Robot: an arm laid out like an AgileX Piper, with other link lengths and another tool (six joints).
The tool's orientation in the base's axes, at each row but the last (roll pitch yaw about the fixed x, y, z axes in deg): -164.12 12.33 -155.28; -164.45 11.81 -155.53; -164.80 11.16 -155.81; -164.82 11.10 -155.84; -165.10 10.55 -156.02; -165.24 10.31 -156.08; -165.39 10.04 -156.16; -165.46 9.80 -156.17; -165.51 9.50 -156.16; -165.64 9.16 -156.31; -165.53 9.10 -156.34; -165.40 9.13 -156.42
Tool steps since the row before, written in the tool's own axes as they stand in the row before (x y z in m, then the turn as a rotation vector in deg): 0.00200 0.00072 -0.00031 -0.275 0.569 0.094; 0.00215 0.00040 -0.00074 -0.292 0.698 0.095; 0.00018 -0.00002 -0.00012 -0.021 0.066 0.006; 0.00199 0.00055 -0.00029 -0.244 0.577 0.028; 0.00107 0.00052 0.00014 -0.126 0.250 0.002; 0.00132 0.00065 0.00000 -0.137 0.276 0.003; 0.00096 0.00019 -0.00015 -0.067 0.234 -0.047; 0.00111 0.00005 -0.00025 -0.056 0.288 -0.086; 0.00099 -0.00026 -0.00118 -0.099 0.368 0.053; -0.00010 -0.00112 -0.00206 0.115 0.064 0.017; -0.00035 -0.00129 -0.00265 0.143 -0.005 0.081; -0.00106 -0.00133 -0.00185 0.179 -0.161 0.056
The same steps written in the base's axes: -0.00212 -0.00012 -0.00033 0.074 0.608 -0.182; -0.00227 -0.00039 0.00015 0.044 0.731 -0.213; -0.00019 -0.00007 0.00008 -0.003 0.067 -0.019; -0.00205 -0.00026 -0.00025 0.025 0.613 -0.128; -0.00111 0.00002 -0.00046 0.026 0.276 -0.042; -0.00141 0.00006 -0.00040 0.027 0.303 -0.048; -0.00097 -0.00019 -0.00007 -0.034 0.246 -0.002; -0.00108 -0.00036 0.00004 -0.073 0.296 0.020; -0.00109 -0.00044 0.00103 -0.028 0.363 -0.125; -0.00001 -0.00063 0.00226 -0.122 0.009 -0.050; 0.00013 -0.00058 0.00291 -0.108 -0.075 -0.099; 0.00098 -0.00047 0.00227 -0.092 -0.226 -0.042
